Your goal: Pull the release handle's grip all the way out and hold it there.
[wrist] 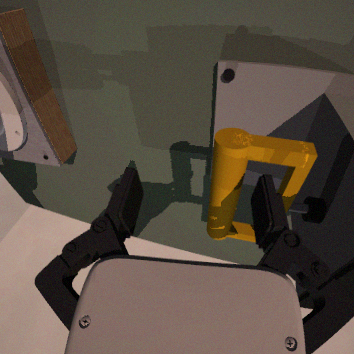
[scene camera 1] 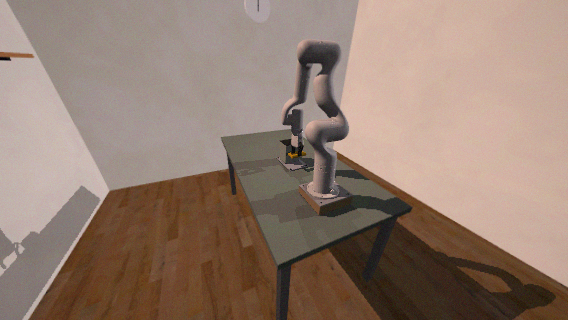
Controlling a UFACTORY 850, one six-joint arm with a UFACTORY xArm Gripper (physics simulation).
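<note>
The release handle (scene camera 1: 292,156) (wrist: 226,185) is a yellow loop with a thick round grip bar, in front of a dark housing (wrist: 327,155). A short stretch of grey rod (wrist: 299,209) shows between the loop and a black collar on the housing. My gripper (scene camera 1: 297,151) (wrist: 196,182) is open, with nothing clamped. In the wrist view the grip bar stands between the spread fingers, nearer the right one. The right finger overlaps the loop's opening and hides part of its lower arm; the left finger is well apart from the bar. The exact finger depth is unclear.
The housing stands on a light grey plate (scene camera 1: 290,166) (wrist: 265,90) with a black bolt at its corner. The plate lies on the green-grey table (scene camera 1: 270,210) (wrist: 100,115). The robot's wood-sided base (scene camera 1: 325,201) (wrist: 42,85) is at the left in the wrist view.
</note>
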